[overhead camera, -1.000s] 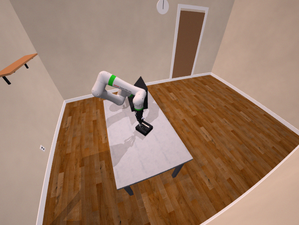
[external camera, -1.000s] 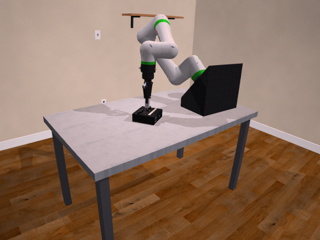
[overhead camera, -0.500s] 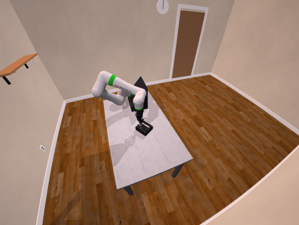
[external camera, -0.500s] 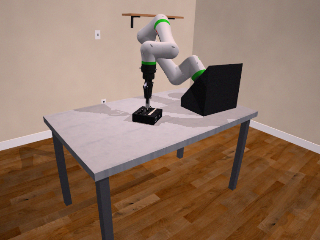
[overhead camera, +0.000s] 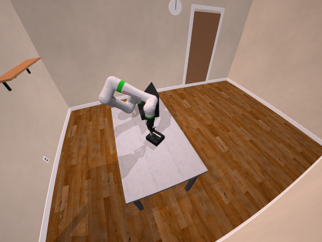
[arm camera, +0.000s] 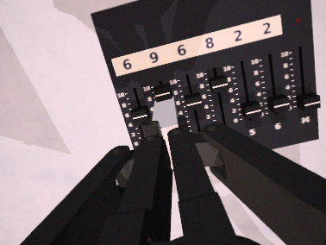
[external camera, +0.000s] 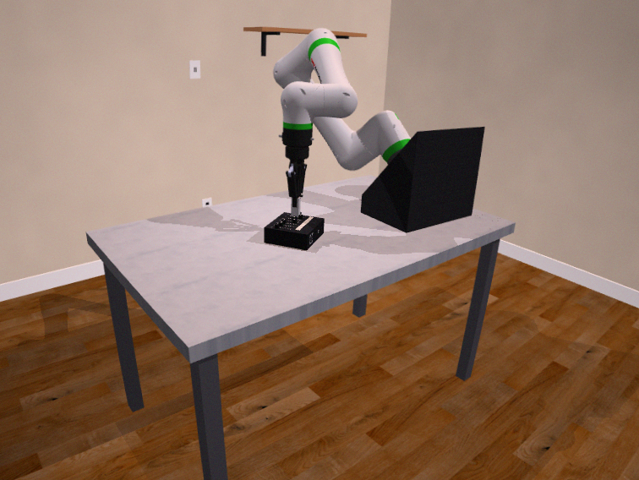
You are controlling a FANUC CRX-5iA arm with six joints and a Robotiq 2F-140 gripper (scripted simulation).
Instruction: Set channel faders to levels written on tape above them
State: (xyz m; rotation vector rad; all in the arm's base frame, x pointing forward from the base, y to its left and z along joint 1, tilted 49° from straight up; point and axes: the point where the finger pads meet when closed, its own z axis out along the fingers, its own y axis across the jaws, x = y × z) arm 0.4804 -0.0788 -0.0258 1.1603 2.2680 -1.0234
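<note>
Right now my hand is 30 mm above the channel 1 fader cap, 20 mm past it and 10 mm to the left of it. From my hand the other things lie so: master fader cap 100 mm ahead, 50 mm to the left, 30 mm below.
</note>
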